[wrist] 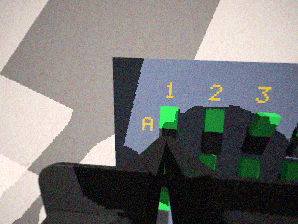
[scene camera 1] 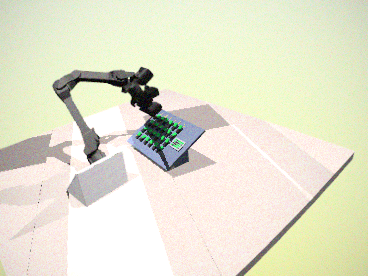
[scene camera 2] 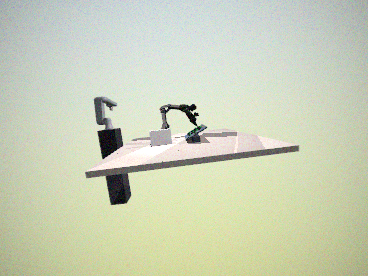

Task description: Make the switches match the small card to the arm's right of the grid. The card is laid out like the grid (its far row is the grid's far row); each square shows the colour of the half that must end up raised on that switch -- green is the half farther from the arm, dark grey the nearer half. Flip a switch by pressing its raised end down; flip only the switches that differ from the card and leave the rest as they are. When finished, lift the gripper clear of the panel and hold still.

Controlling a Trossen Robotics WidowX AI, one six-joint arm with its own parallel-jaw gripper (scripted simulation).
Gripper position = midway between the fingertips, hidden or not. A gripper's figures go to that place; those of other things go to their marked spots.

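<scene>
I find a switch (wrist: 213,120) at 120 mm from the lens, while my gripper (wrist: 165,142) is 110 mm from the lens.
</scene>
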